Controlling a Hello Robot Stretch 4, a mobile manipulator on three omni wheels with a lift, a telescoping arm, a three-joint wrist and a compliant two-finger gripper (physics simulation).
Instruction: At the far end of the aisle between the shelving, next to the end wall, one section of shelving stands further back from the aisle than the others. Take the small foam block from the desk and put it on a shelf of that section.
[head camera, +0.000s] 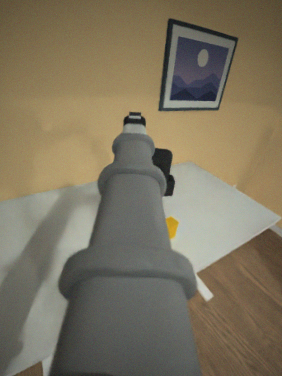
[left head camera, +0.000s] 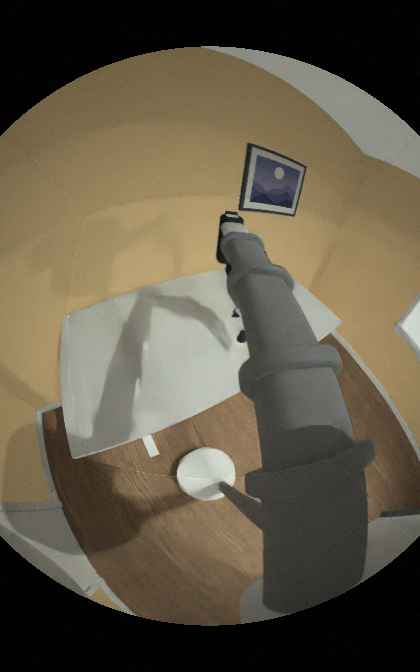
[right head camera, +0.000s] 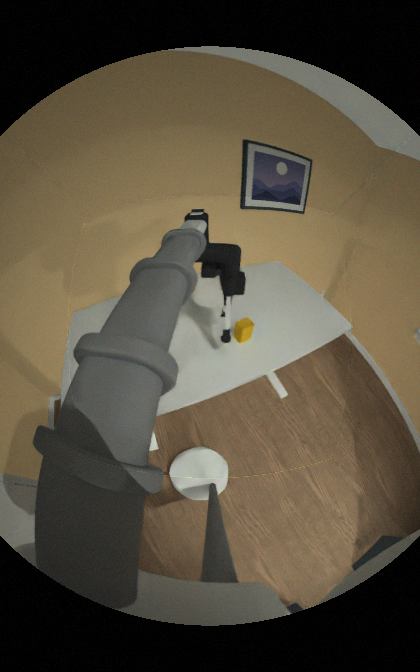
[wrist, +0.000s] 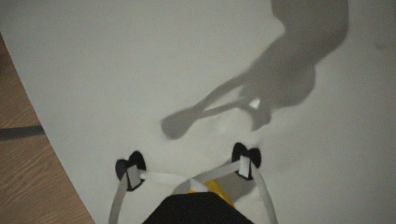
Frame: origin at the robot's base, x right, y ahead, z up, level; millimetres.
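Seen in the pictures: gripper, between the fingertips: (wrist: 188, 159).
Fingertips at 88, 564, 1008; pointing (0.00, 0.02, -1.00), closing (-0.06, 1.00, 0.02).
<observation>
A point is followed by its place in that frame, as x, y, z.
The small yellow foam block (head camera: 172, 227) {175, 578, 1002} (right head camera: 244, 330) (wrist: 219, 192) {129, 600, 1007} stands on the white desk (head camera: 230, 212) {551, 769, 923} (left head camera: 190, 382) (right head camera: 300, 320) (wrist: 75, 75) {-30, 386, 923}. The arm hides part of it in the head view. My gripper (left head camera: 238, 325) (right head camera: 224, 325) (wrist: 188, 159) {88, 564, 1008} is open, its two dark fingertips well apart with bare desk showing between them. In the right head view the fingers hang just left of the block. In the wrist view the block is at the bottom, mostly hidden behind the black gripper body and finger strips. The shelving does not show.
The grey telescoping arm (head camera: 132, 210) {1, 205, 1426} (left head camera: 280, 330) (right head camera: 145, 310) reaches over the desk. A tan wall with a framed picture (head camera: 202, 70) {416, 1365, 1575} (left head camera: 272, 182) (right head camera: 276, 177) stands behind it. A round white disc (left head camera: 206, 465) (right head camera: 199, 467) shows over the wooden floor before the desk.
</observation>
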